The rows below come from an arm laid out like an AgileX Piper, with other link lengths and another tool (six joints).
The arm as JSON. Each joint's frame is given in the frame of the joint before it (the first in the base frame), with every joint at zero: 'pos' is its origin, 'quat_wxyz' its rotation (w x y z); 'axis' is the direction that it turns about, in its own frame. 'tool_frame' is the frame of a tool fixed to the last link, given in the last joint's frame.
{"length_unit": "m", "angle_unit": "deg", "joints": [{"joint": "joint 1", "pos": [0.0, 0.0, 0.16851], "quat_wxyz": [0.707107, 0.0, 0.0, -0.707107], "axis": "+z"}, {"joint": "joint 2", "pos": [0.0, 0.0, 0.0], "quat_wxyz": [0.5, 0.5, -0.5, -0.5], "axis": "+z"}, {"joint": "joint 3", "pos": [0.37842, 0.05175, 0.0], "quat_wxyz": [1.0, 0.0, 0.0, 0.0], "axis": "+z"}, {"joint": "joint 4", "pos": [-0.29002, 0.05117, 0.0], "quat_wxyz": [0.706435, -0.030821, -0.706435, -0.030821], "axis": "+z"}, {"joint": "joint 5", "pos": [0.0, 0.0, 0.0], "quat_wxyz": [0.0, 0.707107, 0.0, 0.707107], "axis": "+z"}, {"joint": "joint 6", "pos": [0.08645, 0.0, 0.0], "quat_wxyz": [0.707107, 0.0, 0.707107, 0.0], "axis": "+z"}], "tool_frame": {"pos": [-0.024, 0.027, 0.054], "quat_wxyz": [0.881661, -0.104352, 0.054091, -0.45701]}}
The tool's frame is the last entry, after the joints.
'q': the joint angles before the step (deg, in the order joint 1, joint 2, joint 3, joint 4, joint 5, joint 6). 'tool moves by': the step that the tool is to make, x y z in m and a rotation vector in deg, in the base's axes. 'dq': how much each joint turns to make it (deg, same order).
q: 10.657, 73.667, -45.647, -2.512, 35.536, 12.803
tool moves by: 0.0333, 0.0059, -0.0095, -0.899, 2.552, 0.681
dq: -0.004, 6.651, -4.397, 0.003, 0.400, -0.812
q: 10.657, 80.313, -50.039, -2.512, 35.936, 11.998
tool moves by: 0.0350, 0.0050, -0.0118, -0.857, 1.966, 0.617
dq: -0.173, 6.600, -4.753, -0.085, 0.220, -0.861
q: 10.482, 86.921, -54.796, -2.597, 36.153, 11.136
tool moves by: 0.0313, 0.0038, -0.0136, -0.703, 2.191, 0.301
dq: -0.247, 6.026, -4.659, 0.002, 0.898, -0.648
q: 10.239, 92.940, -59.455, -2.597, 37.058, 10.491
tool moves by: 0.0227, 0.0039, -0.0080, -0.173, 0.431, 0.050
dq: -0.001, 3.852, -3.417, -0.106, 0.020, 0.000
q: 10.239, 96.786, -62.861, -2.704, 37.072, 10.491
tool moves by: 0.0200, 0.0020, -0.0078, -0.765, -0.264, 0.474
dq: 0.007, 3.223, -2.888, -0.934, -0.459, 0.010
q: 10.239, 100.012, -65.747, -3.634, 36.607, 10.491
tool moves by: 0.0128, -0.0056, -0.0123, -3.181, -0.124, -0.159
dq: -0.003, 2.427, -1.193, -5.080, -0.602, 3.008
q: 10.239, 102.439, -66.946, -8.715, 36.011, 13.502
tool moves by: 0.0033, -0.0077, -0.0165, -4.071, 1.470, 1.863
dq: -0.001, 2.001, 0.125, -4.655, 0.116, 0.604
